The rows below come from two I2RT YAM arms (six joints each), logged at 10 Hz.
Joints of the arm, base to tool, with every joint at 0 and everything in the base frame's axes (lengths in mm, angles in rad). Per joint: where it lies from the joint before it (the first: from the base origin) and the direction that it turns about. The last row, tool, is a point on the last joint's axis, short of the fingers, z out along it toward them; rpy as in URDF.
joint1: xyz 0 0 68 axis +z
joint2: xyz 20 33.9 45.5 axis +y
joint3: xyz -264 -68.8 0 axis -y
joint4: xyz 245 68.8 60 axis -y
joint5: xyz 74 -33.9 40.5 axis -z
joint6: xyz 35.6 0 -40.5 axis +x
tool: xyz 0 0 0 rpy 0 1.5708 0
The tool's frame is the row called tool.
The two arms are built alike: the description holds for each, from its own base.
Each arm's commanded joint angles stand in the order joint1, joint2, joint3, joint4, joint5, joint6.
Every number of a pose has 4 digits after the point. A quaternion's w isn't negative.
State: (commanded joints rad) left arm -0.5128 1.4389 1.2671 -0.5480 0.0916 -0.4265; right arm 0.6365 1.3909 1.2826 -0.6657 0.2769 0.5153
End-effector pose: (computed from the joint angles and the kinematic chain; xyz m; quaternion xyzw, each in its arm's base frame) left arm 0.2766 -0.1595 0.3203 0.0581 0.9082 -0.2238 0.3488; right arm 0.2472 0.1706 0.3307 -0.0018 0.9144 0.1026 0.3915
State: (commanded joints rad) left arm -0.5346 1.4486 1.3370 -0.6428 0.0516 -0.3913; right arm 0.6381 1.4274 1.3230 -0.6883 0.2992 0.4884
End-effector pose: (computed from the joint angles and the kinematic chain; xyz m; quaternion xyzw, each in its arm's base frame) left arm 0.2725 -0.1635 0.3328 0.0759 0.9144 -0.1984 0.3445; right arm 0.2537 0.1750 0.3320 -0.0120 0.9166 0.0837 0.3908
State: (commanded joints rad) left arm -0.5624 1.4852 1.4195 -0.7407 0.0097 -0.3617; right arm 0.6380 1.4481 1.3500 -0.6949 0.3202 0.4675
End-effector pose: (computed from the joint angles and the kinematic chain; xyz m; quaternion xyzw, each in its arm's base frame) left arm 0.2720 -0.1718 0.3412 0.0948 0.9230 -0.1703 0.3318; right arm 0.2581 0.1774 0.3344 -0.0176 0.9153 0.0710 0.3960
